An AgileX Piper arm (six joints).
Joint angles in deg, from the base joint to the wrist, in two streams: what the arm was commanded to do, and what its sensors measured. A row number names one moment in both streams.
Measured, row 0:
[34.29, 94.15, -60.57, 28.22, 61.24, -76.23]
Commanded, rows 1 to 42:
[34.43, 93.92, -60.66, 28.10, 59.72, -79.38]
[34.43, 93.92, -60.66, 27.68, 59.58, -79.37]
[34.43, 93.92, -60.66, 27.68, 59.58, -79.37]
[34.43, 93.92, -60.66, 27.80, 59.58, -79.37]
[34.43, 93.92, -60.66, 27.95, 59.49, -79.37]
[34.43, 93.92, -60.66, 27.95, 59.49, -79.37]
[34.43, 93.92, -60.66, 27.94, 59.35, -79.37]
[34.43, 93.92, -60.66, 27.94, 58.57, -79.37]
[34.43, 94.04, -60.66, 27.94, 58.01, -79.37]
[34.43, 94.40, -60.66, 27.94, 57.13, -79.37]
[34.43, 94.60, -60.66, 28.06, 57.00, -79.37]
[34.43, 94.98, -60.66, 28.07, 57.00, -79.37]
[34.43, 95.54, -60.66, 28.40, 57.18, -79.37]
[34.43, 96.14, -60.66, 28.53, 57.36, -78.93]
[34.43, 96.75, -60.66, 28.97, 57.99, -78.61]
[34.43, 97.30, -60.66, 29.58, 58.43, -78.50]
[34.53, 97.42, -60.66, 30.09, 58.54, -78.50]
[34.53, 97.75, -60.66, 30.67, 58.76, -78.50]
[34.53, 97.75, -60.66, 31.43, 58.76, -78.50]
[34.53, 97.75, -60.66, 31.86, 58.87, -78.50]
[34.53, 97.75, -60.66, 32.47, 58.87, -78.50]
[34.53, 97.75, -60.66, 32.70, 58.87, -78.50]
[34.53, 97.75, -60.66, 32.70, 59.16, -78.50]
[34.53, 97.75, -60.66, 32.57, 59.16, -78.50]
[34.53, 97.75, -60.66, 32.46, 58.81, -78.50]
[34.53, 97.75, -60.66, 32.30, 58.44, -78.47]
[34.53, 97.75, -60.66, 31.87, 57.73, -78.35]
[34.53, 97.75, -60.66, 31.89, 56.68, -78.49]
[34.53, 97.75, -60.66, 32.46, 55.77, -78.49]
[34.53, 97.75, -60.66, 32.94, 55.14, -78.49]
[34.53, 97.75, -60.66, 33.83, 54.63, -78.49]
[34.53, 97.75, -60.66, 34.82, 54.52, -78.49]
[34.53, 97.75, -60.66, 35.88, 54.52, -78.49]
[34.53, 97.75, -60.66, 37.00, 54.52, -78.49]
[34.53, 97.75, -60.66, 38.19, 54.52, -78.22]
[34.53, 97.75, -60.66, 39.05, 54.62, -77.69]
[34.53, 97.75, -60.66, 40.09, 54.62, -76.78]
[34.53, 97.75, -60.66, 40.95, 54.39, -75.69]
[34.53, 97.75, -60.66, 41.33, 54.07, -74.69]
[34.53, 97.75, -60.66, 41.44, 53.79, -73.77]
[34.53, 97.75, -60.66, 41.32, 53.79, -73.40]
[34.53, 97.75, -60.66, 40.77, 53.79, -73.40]
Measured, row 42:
[34.41, 97.93, -60.57, 40.21, 54.23, -75.23]
